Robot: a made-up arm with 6 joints. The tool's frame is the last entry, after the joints.
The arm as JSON. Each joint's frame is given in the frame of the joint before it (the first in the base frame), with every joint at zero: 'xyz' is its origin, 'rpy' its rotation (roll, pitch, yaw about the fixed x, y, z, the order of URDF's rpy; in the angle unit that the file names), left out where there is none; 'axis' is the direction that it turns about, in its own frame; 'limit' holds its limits. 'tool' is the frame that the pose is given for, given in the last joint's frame.
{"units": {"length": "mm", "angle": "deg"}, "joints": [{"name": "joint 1", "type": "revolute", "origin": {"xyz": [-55.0, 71.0, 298.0]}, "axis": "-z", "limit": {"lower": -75.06, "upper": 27.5}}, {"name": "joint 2", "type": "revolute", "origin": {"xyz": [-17.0, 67.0, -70.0]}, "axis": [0.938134, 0.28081, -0.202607], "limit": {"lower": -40.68, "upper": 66.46}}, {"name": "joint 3", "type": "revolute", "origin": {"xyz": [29.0, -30.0, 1.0]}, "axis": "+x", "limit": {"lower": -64.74, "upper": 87.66}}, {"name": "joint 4", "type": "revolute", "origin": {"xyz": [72.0, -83.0, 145.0]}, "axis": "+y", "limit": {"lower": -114.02, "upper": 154.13}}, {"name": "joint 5", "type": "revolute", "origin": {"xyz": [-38.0, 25.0, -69.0]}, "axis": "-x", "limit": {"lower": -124.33, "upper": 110.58}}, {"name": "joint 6", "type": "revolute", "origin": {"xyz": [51.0, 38.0, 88.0]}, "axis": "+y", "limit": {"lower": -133.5, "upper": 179.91}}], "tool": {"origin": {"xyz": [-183.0, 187.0, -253.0]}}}
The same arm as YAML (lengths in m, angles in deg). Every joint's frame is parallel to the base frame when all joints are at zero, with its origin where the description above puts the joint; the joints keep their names.
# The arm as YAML. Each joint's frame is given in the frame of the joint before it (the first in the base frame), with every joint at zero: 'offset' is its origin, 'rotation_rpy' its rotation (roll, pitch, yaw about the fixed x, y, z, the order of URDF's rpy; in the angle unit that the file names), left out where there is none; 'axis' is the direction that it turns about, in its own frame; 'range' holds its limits. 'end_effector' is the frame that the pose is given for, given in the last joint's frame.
length_unit: m
angle_unit: deg
chain:
  - id: joint 1
    offset: [-0.055, 0.071, 0.298]
    axis: [0.0, 0.0, -1.0]
    range: [-75.06, 27.5]
  - id: joint 2
    offset: [-0.017, 0.067, -0.07]
    axis: [0.938134, 0.28081, -0.202607]
    range: [-40.68, 66.46]
  - id: joint 3
    offset: [0.029, -0.03, 0.001]
    axis: [1.0, 0.0, 0.0]
    range: [-64.74, 87.66]
  - id: joint 4
    offset: [0.072, -0.083, 0.145]
    axis: [0.0, 1.0, 0.0]
    range: [-114.02, 154.13]
  - id: joint 5
    offset: [-0.038, 0.025, -0.069]
    axis: [-1.0, 0.0, 0.0]
    range: [-124.33, 110.58]
  - id: joint 6
    offset: [0.051, 0.038, 0.088]
    axis: [0.0, 1.0, 0.0]
    range: [-133.5, 179.91]
end_effector:
  offset: [-0.183, 0.187, -0.253]

